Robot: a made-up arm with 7 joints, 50 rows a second.
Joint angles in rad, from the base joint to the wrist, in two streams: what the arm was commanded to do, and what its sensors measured. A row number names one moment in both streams.
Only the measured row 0 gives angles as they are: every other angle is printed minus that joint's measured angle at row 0.
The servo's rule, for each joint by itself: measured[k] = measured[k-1] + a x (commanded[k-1-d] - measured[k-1]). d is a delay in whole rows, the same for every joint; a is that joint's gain. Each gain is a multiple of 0.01, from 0.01 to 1. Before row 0 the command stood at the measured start. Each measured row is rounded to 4 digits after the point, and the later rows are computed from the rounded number. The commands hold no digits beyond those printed.
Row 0, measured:
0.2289, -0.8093, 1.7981, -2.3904, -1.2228, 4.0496, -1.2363
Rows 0 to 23, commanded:
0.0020, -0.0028, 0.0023, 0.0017, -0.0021, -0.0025, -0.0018
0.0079, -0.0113, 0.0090, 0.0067, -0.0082, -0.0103, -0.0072
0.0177, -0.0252, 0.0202, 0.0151, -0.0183, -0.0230, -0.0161
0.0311, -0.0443, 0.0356, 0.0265, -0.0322, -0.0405, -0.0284
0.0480, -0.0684, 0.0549, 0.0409, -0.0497, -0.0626, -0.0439
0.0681, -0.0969, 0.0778, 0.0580, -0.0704, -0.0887, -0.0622
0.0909, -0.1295, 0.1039, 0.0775, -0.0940, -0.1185, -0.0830
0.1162, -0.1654, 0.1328, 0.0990, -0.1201, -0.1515, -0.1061
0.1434, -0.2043, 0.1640, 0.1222, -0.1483, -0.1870, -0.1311
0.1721, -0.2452, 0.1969, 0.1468, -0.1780, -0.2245, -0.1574
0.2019, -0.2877, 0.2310, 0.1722, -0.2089, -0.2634, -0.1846
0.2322, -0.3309, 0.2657, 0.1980, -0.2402, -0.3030, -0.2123
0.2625, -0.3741, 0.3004, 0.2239, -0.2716, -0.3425, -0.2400
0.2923, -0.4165, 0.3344, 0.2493, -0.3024, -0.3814, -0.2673
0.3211, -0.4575, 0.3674, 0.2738, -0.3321, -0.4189, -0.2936
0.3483, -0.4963, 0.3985, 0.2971, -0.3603, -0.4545, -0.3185
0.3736, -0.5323, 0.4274, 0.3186, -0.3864, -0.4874, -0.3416
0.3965, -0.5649, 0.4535, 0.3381, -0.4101, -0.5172, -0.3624
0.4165, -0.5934, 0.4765, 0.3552, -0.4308, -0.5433, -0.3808
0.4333, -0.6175, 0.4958, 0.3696, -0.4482, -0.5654, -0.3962
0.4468, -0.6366, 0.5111, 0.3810, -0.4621, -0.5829, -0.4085
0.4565, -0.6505, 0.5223, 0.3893, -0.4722, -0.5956, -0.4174
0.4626, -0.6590, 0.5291, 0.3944, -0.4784, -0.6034, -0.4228
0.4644, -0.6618, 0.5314, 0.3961, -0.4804, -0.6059, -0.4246
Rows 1 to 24, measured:
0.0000, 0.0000, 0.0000, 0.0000, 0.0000, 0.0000, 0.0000
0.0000, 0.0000, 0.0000, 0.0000, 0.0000, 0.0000, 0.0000
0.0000, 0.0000, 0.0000, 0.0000, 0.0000, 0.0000, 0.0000
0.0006, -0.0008, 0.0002, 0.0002, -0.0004, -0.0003, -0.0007
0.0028, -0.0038, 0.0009, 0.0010, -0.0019, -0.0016, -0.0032
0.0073, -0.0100, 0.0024, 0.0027, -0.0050, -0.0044, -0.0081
0.0144, -0.0199, 0.0051, 0.0056, -0.0102, -0.0091, -0.0158
0.0245, -0.0340, 0.0091, 0.0098, -0.0177, -0.0161, -0.0265
0.0376, -0.0522, 0.0146, 0.0156, -0.0277, -0.0255, -0.0401
0.0536, -0.0746, 0.0217, 0.0230, -0.0403, -0.0376, -0.0564
0.0724, -0.1009, 0.0306, 0.0321, -0.0555, -0.0524, -0.0753
0.0937, -0.1309, 0.0413, 0.0429, -0.0731, -0.0699, -0.0965
0.1172, -0.1640, 0.0537, 0.0554, -0.0930, -0.0900, -0.1196
0.1426, -0.1999, 0.0679, 0.0694, -0.1150, -0.1125, -0.1443
0.1695, -0.2379, 0.0837, 0.0848, -0.1388, -0.1373, -0.1701
0.1974, -0.2774, 0.1010, 0.1015, -0.1640, -0.1640, -0.1967
0.2259, -0.3177, 0.1197, 0.1192, -0.1903, -0.1923, -0.2235
0.2545, -0.3582, 0.1395, 0.1378, -0.2172, -0.2218, -0.2501
0.2826, -0.3982, 0.1602, 0.1569, -0.2444, -0.2521, -0.2761
0.3099, -0.4371, 0.1816, 0.1763, -0.2714, -0.2827, -0.3010
0.3359, -0.4742, 0.2034, 0.1957, -0.2978, -0.3132, -0.3243
0.3601, -0.5088, 0.2252, 0.2148, -0.3231, -0.3431, -0.3458
0.3821, -0.5403, 0.2468, 0.2334, -0.3469, -0.3720, -0.3650
0.4015, -0.5682, 0.2679, 0.2511, -0.3688, -0.3994, -0.3815
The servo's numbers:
d 3
a 0.30 0.29 0.08 0.12 0.19 0.13 0.38

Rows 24 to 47, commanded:
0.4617, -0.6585, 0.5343, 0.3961, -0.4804, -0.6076, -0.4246
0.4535, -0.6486, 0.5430, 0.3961, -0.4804, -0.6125, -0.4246
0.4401, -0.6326, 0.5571, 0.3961, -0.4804, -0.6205, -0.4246
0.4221, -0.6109, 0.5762, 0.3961, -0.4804, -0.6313, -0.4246
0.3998, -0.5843, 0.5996, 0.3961, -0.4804, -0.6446, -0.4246
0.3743, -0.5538, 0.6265, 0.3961, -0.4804, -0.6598, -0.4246
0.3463, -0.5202, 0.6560, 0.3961, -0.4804, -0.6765, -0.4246
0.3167, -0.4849, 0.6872, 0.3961, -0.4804, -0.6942, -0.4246
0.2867, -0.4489, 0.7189, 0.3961, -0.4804, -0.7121, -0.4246
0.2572, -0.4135, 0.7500, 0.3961, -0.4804, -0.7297, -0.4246
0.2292, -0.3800, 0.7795, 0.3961, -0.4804, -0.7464, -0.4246
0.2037, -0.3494, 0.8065, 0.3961, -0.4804, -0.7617, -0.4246
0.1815, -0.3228, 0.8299, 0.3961, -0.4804, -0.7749, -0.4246
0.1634, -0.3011, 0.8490, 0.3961, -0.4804, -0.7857, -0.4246
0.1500, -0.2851, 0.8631, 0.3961, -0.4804, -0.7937, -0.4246
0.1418, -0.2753, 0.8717, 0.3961, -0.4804, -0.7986, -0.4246
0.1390, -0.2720, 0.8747, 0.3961, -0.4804, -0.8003, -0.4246
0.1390, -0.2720, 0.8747, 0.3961, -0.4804, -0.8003, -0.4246
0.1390, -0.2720, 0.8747, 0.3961, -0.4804, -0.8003, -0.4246
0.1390, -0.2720, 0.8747, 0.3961, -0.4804, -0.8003, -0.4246
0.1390, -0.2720, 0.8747, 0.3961, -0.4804, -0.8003, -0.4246
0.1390, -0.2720, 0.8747, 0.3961, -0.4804, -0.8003, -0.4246
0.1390, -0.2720, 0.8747, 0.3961, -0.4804, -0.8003, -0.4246
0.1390, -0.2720, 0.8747, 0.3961, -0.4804, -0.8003, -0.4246
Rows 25 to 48, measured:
0.4180, -0.5921, 0.2883, 0.2677, -0.3884, -0.4249, -0.3951
0.4314, -0.6115, 0.3076, 0.2829, -0.4055, -0.4481, -0.4056
0.4413, -0.6261, 0.3255, 0.2965, -0.4197, -0.4686, -0.4128
0.4474, -0.6355, 0.3422, 0.3085, -0.4312, -0.4867, -0.4173
0.4492, -0.6393, 0.3583, 0.3190, -0.4405, -0.5031, -0.4201
0.4465, -0.6374, 0.3742, 0.3283, -0.4481, -0.5184, -0.4218
0.4392, -0.6297, 0.3904, 0.3364, -0.4542, -0.5331, -0.4229
0.4274, -0.6165, 0.4071, 0.3436, -0.4592, -0.5476, -0.4235
0.4115, -0.5983, 0.4247, 0.3499, -0.4632, -0.5622, -0.4239
0.3919, -0.5757, 0.4432, 0.3554, -0.4665, -0.5771, -0.4242
0.3693, -0.5494, 0.4627, 0.3603, -0.4691, -0.5923, -0.4244
0.3445, -0.5203, 0.4832, 0.3646, -0.4712, -0.6079, -0.4245
0.3183, -0.4893, 0.5045, 0.3684, -0.4729, -0.6237, -0.4245
0.2916, -0.4576, 0.5265, 0.3717, -0.4743, -0.6397, -0.4245
0.2652, -0.4262, 0.5489, 0.3746, -0.4755, -0.6556, -0.4245
0.2401, -0.3962, 0.5714, 0.3772, -0.4764, -0.6711, -0.4245
0.2171, -0.3686, 0.5936, 0.3795, -0.4772, -0.6860, -0.4245
0.1970, -0.3444, 0.6152, 0.3815, -0.4778, -0.7000, -0.4245
0.1804, -0.3244, 0.6357, 0.3833, -0.4783, -0.7128, -0.4245
0.1680, -0.3092, 0.6548, 0.3848, -0.4787, -0.7242, -0.4245
0.1593, -0.2984, 0.6724, 0.3862, -0.4790, -0.7341, -0.4245
0.1532, -0.2907, 0.6886, 0.3874, -0.4793, -0.7427, -0.4245
0.1489, -0.2853, 0.7035, 0.3884, -0.4795, -0.7502, -0.4245
0.1459, -0.2814, 0.7172, 0.3893, -0.4797, -0.7567, -0.4245

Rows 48 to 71, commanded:
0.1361, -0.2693, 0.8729, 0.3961, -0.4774, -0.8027, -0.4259
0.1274, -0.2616, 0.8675, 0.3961, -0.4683, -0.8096, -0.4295
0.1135, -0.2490, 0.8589, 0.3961, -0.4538, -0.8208, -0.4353
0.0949, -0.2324, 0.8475, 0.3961, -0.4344, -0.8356, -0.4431
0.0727, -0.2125, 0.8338, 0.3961, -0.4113, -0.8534, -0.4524
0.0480, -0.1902, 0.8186, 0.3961, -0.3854, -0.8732, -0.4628
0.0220, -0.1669, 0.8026, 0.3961, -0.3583, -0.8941, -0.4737
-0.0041, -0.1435, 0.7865, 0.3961, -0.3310, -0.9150, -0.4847
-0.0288, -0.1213, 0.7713, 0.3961, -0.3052, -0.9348, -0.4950
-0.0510, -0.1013, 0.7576, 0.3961, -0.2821, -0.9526, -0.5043
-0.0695, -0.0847, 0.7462, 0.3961, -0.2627, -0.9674, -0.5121
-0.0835, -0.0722, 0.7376, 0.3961, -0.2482, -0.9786, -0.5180
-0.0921, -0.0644, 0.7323, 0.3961, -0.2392, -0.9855, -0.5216
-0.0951, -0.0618, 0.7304, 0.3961, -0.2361, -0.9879, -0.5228
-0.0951, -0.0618, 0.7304, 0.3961, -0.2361, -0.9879, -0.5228
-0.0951, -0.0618, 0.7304, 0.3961, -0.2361, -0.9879, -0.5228
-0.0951, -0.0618, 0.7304, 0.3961, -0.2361, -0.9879, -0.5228
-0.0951, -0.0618, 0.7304, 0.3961, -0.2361, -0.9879, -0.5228
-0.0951, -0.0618, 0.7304, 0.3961, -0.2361, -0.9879, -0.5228
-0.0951, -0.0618, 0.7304, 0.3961, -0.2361, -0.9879, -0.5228
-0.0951, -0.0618, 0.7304, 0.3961, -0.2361, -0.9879, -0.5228
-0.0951, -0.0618, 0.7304, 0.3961, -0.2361, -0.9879, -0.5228
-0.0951, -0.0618, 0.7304, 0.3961, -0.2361, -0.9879, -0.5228
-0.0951, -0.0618, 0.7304, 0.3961, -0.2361, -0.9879, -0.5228
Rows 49 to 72, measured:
0.1438, -0.2787, 0.7298, 0.3901, -0.4798, -0.7624, -0.4245
0.1424, -0.2768, 0.7414, 0.3908, -0.4799, -0.7673, -0.4245
0.1414, -0.2754, 0.7521, 0.3914, -0.4800, -0.7716, -0.4245
0.1398, -0.2736, 0.7618, 0.3920, -0.4795, -0.7756, -0.4250
0.1361, -0.2701, 0.7703, 0.3925, -0.4774, -0.7800, -0.4267
0.1293, -0.2640, 0.7774, 0.3929, -0.4729, -0.7853, -0.4300
0.1190, -0.2548, 0.7830, 0.3933, -0.4656, -0.7918, -0.4350
0.1051, -0.2425, 0.7871, 0.3936, -0.4553, -0.7998, -0.4416
0.0880, -0.2273, 0.7896, 0.3939, -0.4420, -0.8093, -0.4497
0.0682, -0.2098, 0.7906, 0.3942, -0.4261, -0.8203, -0.4588
0.0465, -0.1906, 0.7903, 0.3944, -0.4080, -0.8326, -0.4686
0.0239, -0.1705, 0.7888, 0.3946, -0.3885, -0.8459, -0.4786
0.0014, -0.1504, 0.7863, 0.3948, -0.3683, -0.8598, -0.4884
-0.0199, -0.1313, 0.7831, 0.3950, -0.3482, -0.8738, -0.4974
-0.0390, -0.1142, 0.7795, 0.3951, -0.3292, -0.8874, -0.5052
-0.0549, -0.0998, 0.7757, 0.3952, -0.3121, -0.9002, -0.5114
-0.0670, -0.0888, 0.7721, 0.3953, -0.2977, -0.9116, -0.5157
-0.0754, -0.0810, 0.7688, 0.3954, -0.2860, -0.9215, -0.5184
-0.0813, -0.0754, 0.7657, 0.3955, -0.2765, -0.9301, -0.5201
-0.0854, -0.0715, 0.7629, 0.3956, -0.2688, -0.9376, -0.5211
-0.0883, -0.0687, 0.7603, 0.3957, -0.2626, -0.9441, -0.5217
-0.0903, -0.0667, 0.7579, 0.3957, -0.2576, -0.9498, -0.5221
-0.0917, -0.0653, 0.7557, 0.3957, -0.2535, -0.9548, -0.5224
-0.0927, -0.0643, 0.7537, 0.3957, -0.2502, -0.9591, -0.5226

